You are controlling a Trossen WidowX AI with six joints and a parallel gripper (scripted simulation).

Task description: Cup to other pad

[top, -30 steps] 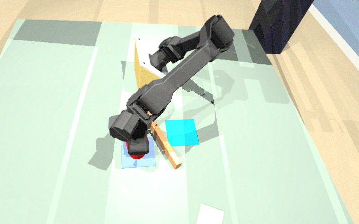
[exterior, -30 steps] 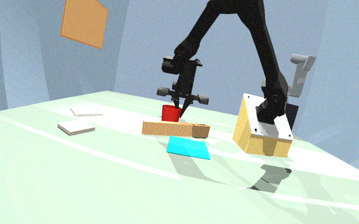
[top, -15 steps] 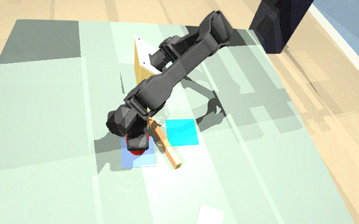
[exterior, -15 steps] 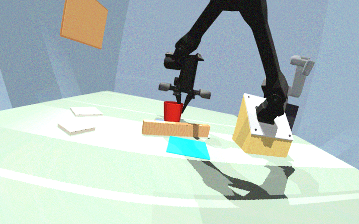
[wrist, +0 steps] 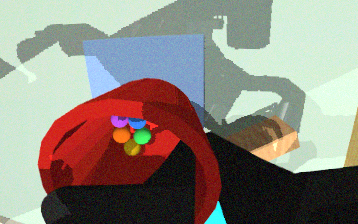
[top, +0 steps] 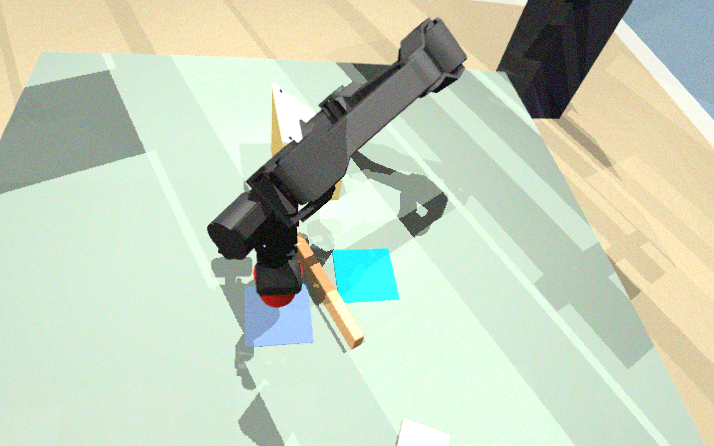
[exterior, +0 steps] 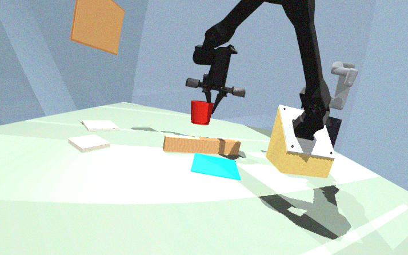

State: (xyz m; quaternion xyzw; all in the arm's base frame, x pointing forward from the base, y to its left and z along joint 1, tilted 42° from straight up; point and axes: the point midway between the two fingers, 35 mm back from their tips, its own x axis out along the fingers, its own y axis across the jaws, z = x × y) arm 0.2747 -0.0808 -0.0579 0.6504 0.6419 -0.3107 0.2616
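The red cup lies 30 mm ahead of my gripper tip. From my gripper tip the other things lie so: pale blue pad (40 mm ahead, 110 mm below); wooden bar (10 mm ahead, 90 mm to the left, 90 mm below).
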